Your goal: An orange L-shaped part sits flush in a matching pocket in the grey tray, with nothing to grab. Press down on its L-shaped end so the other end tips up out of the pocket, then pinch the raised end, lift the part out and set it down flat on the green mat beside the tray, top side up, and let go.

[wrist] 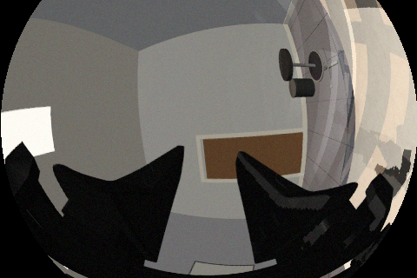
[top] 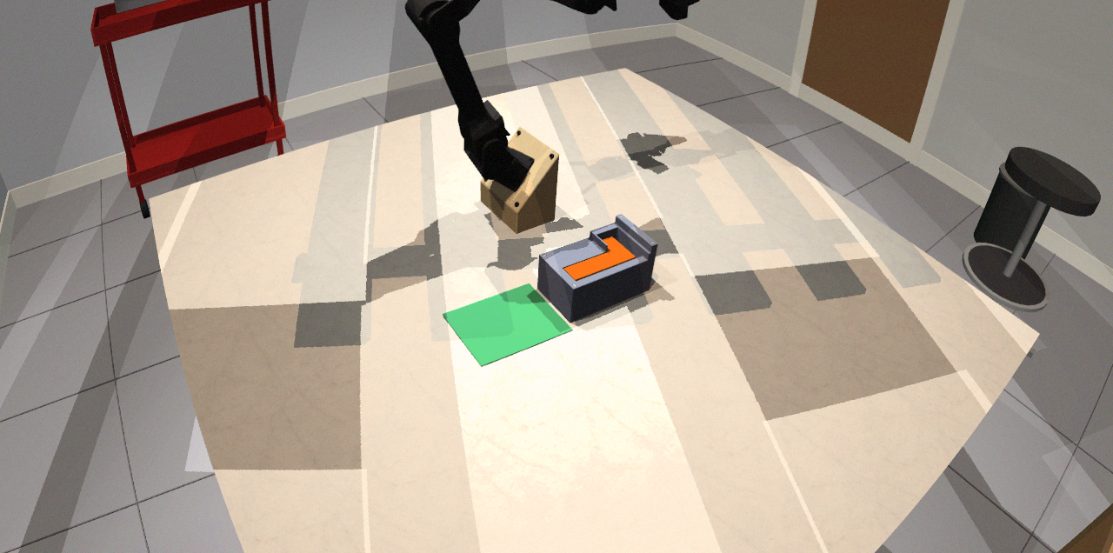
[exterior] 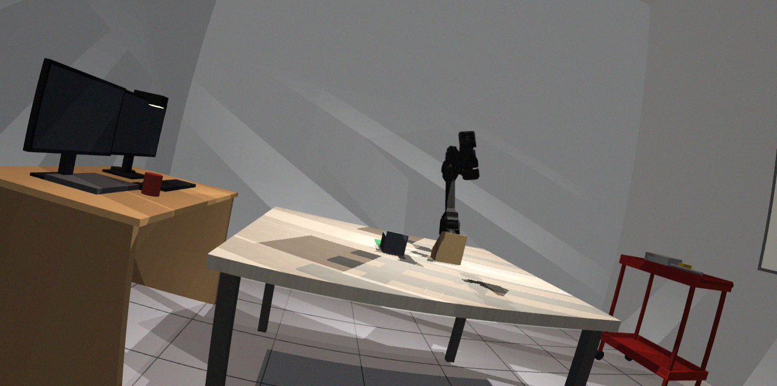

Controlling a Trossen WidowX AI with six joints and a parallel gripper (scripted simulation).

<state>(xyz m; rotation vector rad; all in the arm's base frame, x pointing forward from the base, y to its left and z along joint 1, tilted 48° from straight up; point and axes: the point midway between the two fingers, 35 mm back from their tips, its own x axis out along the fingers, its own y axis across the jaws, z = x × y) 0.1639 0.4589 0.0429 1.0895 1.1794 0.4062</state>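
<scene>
Right now the orange L-shaped part is 42 cm below my gripper tip, 33 cm to the right of it and 11 cm ahead of it. Round my gripper tip: green mat: 50 cm to the right, 49 cm below, 8 cm ahead.
</scene>
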